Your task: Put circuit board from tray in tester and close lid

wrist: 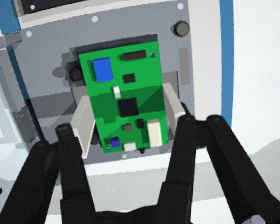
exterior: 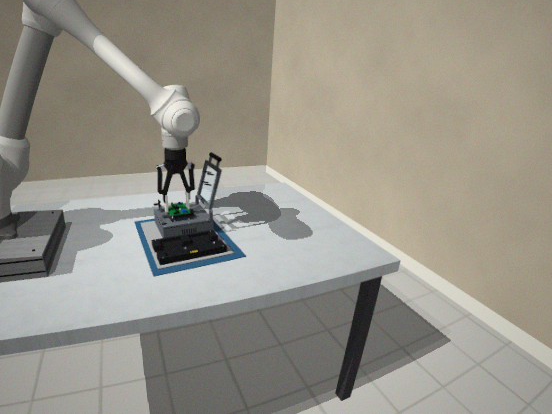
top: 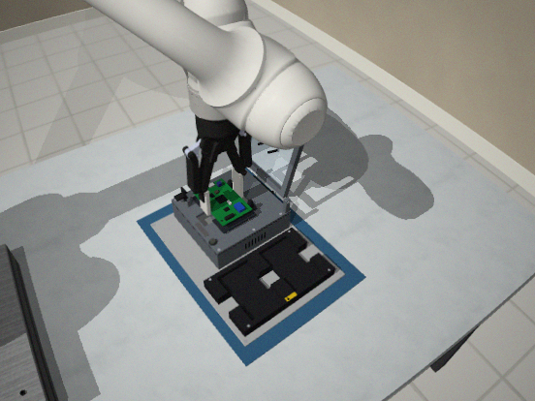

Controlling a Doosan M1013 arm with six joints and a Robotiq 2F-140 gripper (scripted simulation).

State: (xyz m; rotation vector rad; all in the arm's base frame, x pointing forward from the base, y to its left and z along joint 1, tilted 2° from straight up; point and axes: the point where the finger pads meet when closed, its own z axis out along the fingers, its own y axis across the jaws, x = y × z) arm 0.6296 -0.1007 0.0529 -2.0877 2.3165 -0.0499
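Right now my hand is 2 cm above the green circuit board. From my hand the other things lie so: latch hook: 6 cm to the left, 5 cm behind, 2 cm below; tester lid: 13 cm ahead, 8 cm above, 1 cm to the right.
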